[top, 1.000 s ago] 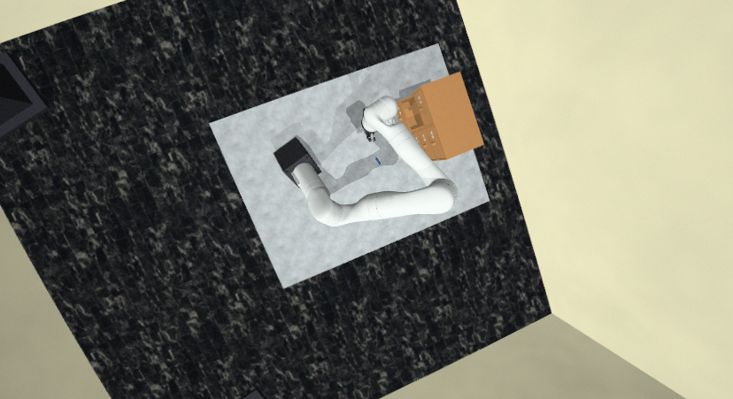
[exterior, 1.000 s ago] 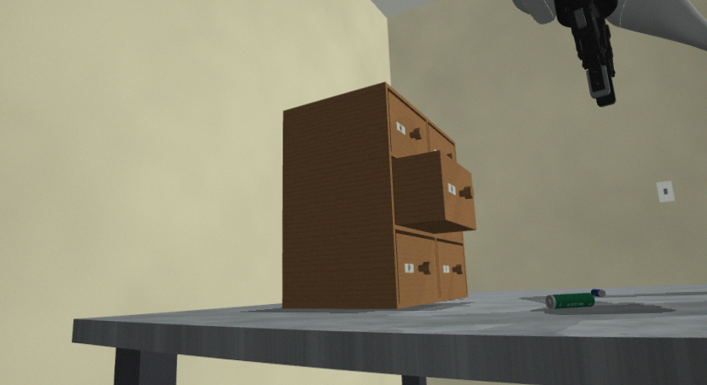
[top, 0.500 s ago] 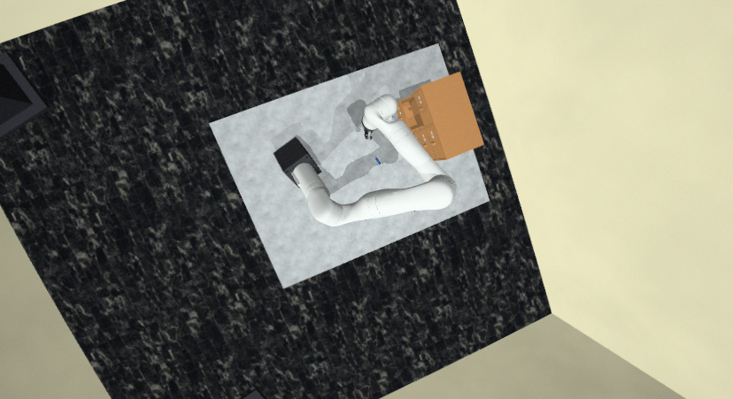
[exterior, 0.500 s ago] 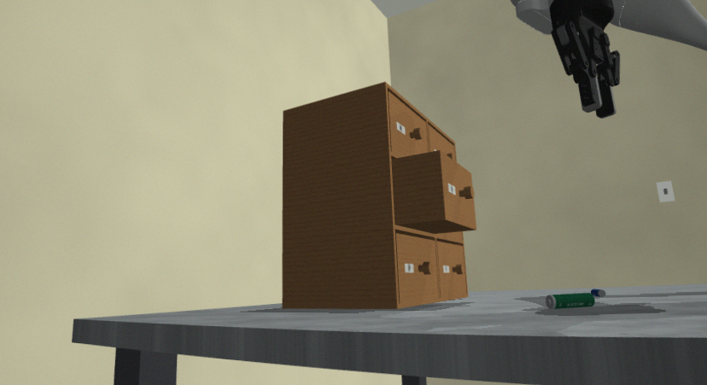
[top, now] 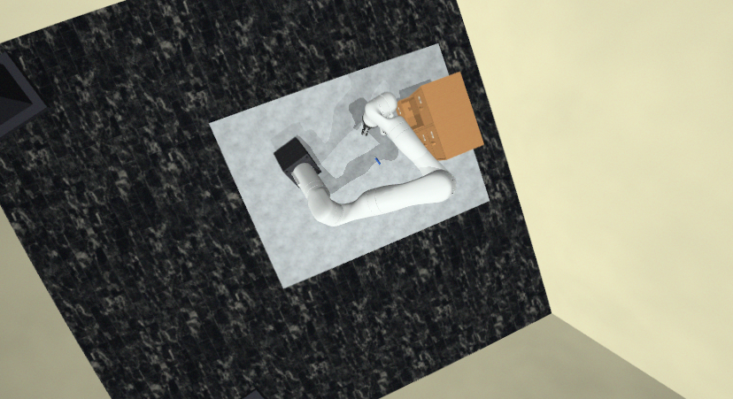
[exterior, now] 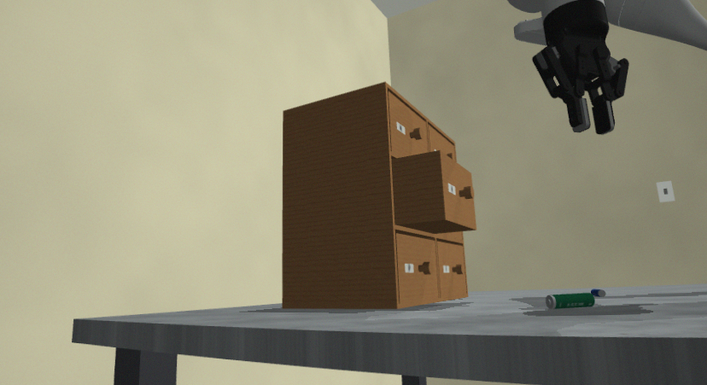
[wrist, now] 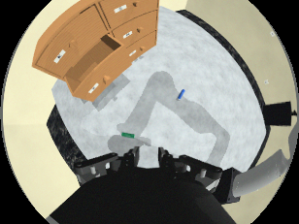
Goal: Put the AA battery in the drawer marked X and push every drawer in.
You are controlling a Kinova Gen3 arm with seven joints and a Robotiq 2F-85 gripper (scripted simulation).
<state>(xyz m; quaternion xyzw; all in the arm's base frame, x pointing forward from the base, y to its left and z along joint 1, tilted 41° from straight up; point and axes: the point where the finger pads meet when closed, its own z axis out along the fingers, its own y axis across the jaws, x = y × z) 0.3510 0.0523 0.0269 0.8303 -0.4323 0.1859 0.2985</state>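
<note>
My gripper is now 6 cm short of the green AA battery, 5 cm to the right of it and 21 cm above it. Also, from my hand: blue AA battery (1 cm behind, 18 cm to the right, 22 cm below).
</note>
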